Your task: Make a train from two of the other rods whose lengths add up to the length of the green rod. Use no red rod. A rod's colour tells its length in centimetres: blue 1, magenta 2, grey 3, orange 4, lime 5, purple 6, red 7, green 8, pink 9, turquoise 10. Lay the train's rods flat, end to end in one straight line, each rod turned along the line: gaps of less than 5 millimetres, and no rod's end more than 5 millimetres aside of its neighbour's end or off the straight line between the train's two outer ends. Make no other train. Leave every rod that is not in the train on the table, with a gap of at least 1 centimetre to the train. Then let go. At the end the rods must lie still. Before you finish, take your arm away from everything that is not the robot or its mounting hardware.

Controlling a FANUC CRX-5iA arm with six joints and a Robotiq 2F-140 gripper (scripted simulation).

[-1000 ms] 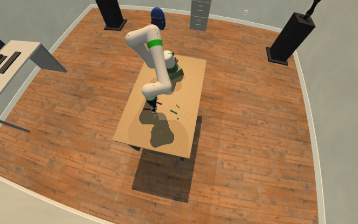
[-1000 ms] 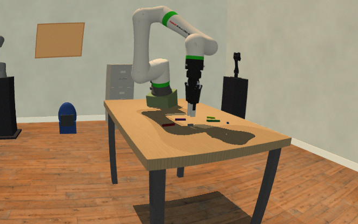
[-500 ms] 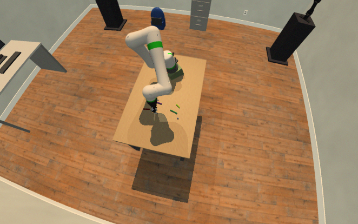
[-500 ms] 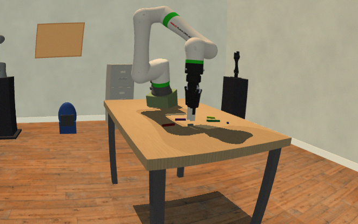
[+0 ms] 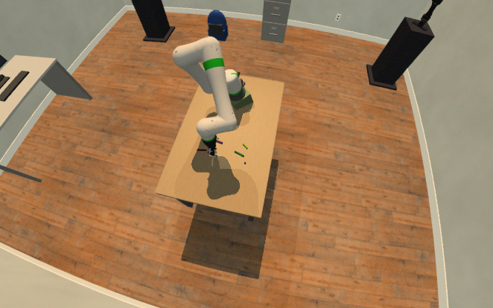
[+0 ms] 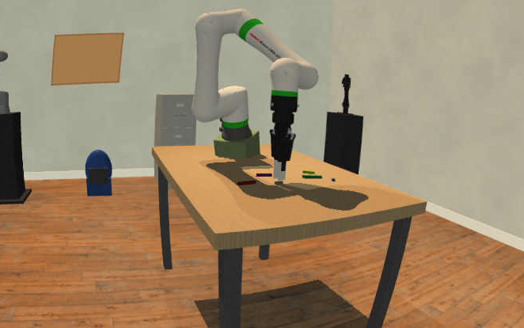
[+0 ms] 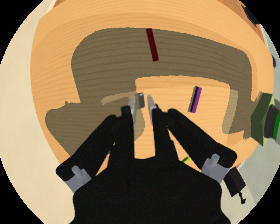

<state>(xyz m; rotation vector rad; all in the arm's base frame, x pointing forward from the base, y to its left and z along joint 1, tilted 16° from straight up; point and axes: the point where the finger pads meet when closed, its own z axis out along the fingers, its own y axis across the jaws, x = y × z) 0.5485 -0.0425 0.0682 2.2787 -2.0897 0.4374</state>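
My hand is 5 cm above the grey rod. Also, from my hand: red rod (2 cm behind, 11 cm to the right, 5 cm below); purple rod (12 cm behind, 5 cm below); green rod (5 cm behind, 18 cm to the left, 5 cm below).
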